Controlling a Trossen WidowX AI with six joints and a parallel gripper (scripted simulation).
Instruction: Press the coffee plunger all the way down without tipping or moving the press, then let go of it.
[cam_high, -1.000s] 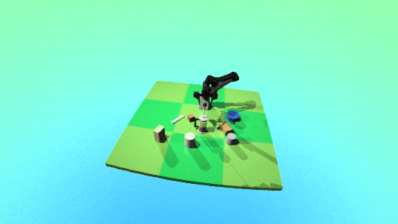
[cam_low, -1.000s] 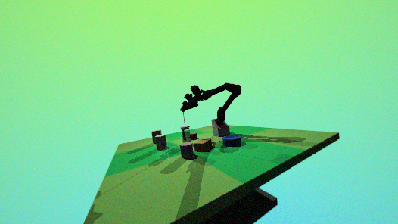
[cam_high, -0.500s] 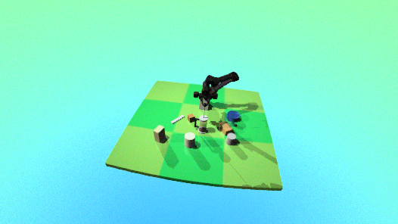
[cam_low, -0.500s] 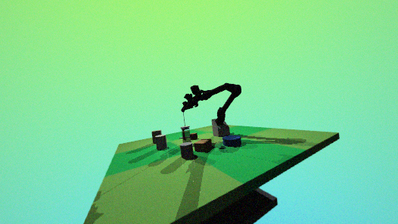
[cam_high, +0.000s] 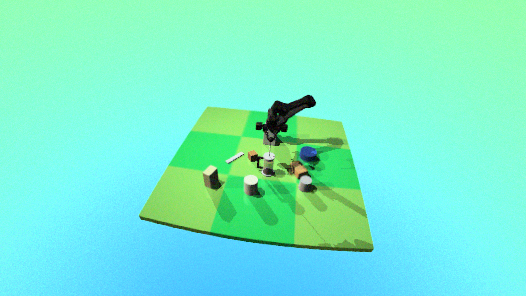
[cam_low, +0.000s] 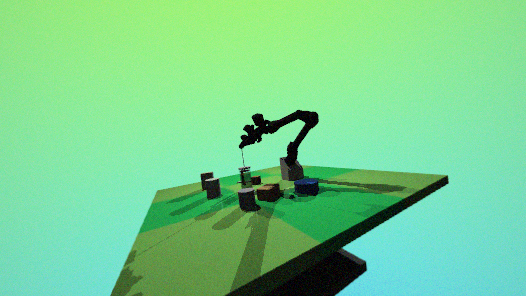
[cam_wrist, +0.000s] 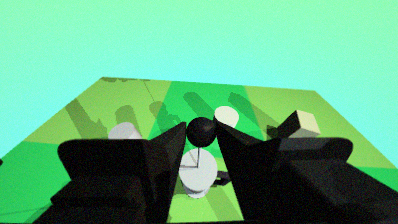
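The coffee press lies 10 mm behind my gripper tip, 20 mm to the right of it and 130 mm below it. Round my gripper tip: grey cylinder (70 mm ahead, 240 mm to the left, 230 mm below); small brown cube (120 mm behind, 130 mm to the right, 240 mm below); brown box (60 mm behind, 190 mm to the left, 240 mm below).
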